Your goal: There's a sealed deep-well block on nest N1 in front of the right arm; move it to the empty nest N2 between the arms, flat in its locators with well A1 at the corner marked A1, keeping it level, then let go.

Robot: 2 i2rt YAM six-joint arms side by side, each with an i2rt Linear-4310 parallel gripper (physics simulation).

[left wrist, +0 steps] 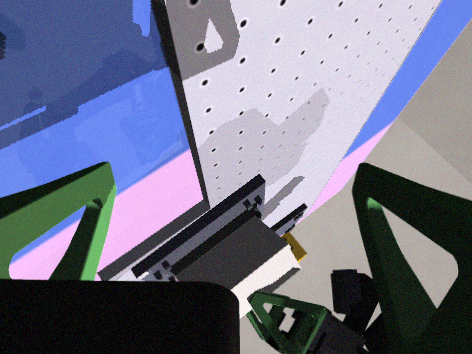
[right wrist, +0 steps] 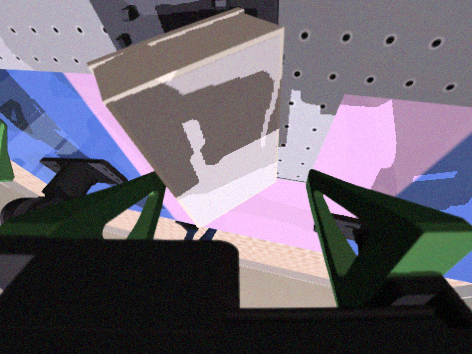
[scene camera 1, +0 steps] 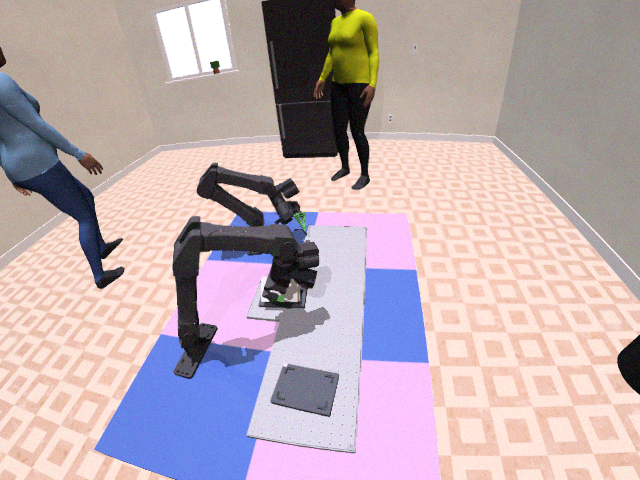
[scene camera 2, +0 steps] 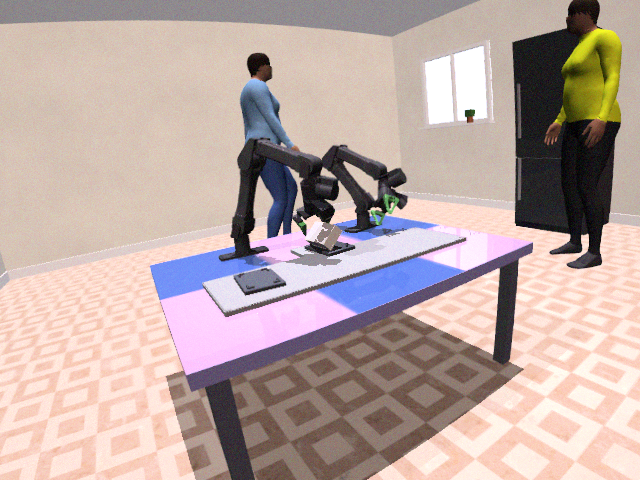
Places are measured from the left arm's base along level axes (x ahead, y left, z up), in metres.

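Pixels of known places: left gripper, fingertip midpoint: [left wrist: 234, 176] [scene camera 1: 297, 235] [scene camera 2: 384, 219]; right gripper, fingertip midpoint: [left wrist: 242, 292] [right wrist: 235, 177] [scene camera 1: 276, 289] [scene camera 2: 316, 230]; left arm's base, link origin: [right wrist: 84, 169] [scene camera 2: 363, 227]; right arm's base, link origin: [scene camera 1: 196, 349] [scene camera 2: 244, 254].
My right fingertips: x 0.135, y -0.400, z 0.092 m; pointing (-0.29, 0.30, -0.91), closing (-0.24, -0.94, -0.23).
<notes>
For each thing: its middle in the pictures, then the offset to it from my right fingertips. Level surfaces: height alone.
- deep-well block, body centre: [right wrist: 214, 142] [left wrist: 236, 272] [scene camera 1: 280, 289] [scene camera 2: 322, 235] dz -0.022, dx +0.010, dy +0.019 m
- nest N2, body centre: [left wrist: 211, 238] [scene camera 1: 283, 292] [scene camera 2: 329, 245] dz -0.069, dx +0.012, dy +0.043 m
- Dark nest N1, body centre: [left wrist: 273, 235] [scene camera 1: 305, 388] [scene camera 2: 258, 279] dz -0.071, dx +0.088, dy -0.316 m
- pale perforated board, surface height: dz -0.080 m
The deep-well block [scene camera 1: 294, 293] [scene camera 2: 323, 235] [left wrist: 230, 255] [right wrist: 225, 110], beige with a pale top, sits steeply tilted and askew on nest N2 [scene camera 1: 297, 305] [scene camera 2: 343, 249] [left wrist: 215, 231], not flat in its locators. Well A1 cannot be made out. Dark nest N1 [scene camera 1: 305, 390] [scene camera 2: 258, 280] is empty. My right gripper [scene camera 1: 279, 298] [right wrist: 235, 177] is open close to the block; in the right wrist view the block stands between and beyond its fingers, and contact cannot be told. My left gripper [scene camera 1: 300, 222] [scene camera 2: 384, 209] [left wrist: 234, 176] is open and empty, away from the block.
A pale perforated board [scene camera 1: 330, 330] [scene camera 2: 403, 253] runs along the table under nest N1, with a side piece by nest N2. The right arm's dark links rise over nest N2. Two people stand beyond the table, in blue [scene camera 2: 258, 103] and in yellow [scene camera 2: 589, 77].
</notes>
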